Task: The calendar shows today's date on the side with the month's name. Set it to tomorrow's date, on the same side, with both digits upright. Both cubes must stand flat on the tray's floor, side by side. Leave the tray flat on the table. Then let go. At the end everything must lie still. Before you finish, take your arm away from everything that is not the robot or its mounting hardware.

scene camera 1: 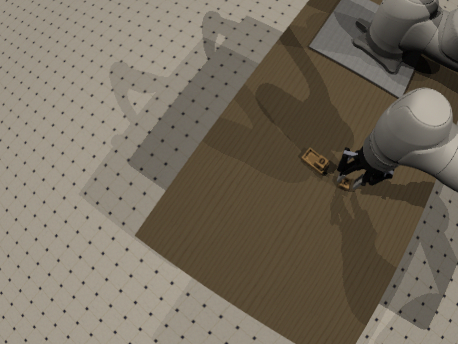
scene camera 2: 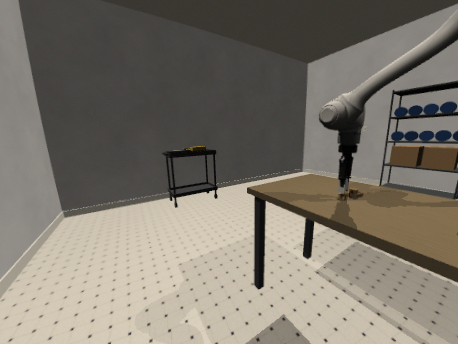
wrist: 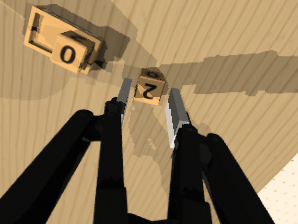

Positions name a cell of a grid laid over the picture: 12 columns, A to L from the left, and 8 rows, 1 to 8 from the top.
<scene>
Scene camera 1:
my gripper: J5
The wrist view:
my gripper: G4
wooden digit cube: G4
wooden calendar tray: B2
wooden digit cube: C2
</scene>
